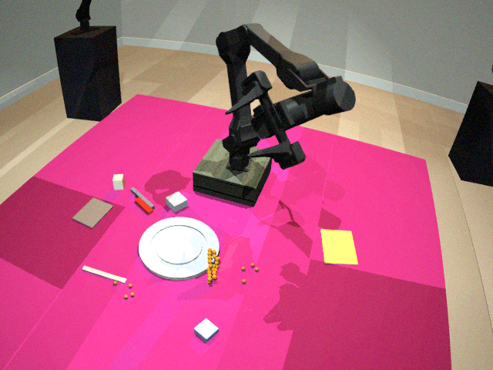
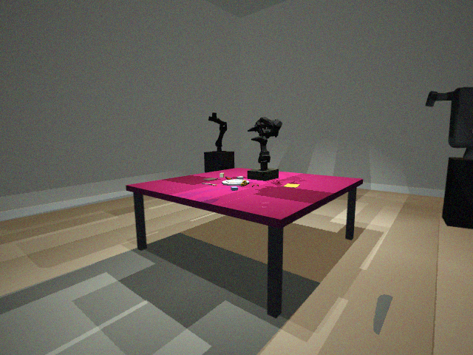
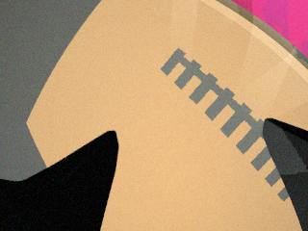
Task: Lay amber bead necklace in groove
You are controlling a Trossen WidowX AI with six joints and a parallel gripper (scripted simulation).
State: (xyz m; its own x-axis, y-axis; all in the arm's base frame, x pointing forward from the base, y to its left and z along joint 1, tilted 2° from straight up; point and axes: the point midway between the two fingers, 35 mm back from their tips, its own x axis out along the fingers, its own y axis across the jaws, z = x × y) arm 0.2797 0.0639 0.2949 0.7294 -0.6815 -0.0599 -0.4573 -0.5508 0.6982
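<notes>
Now: the round bead board 20 mm behind my gripper tip, 130 mm to the right of it and 340 mm below it. Also, from my gripper tip: yellow card 120 mm behind, 270 mm to the left, 350 mm below; then white block 170 mm behind, 180 mm to the right, 340 mm below; then blue block 190 mm ahead, 10 mm to the right, 340 mm below.
</notes>
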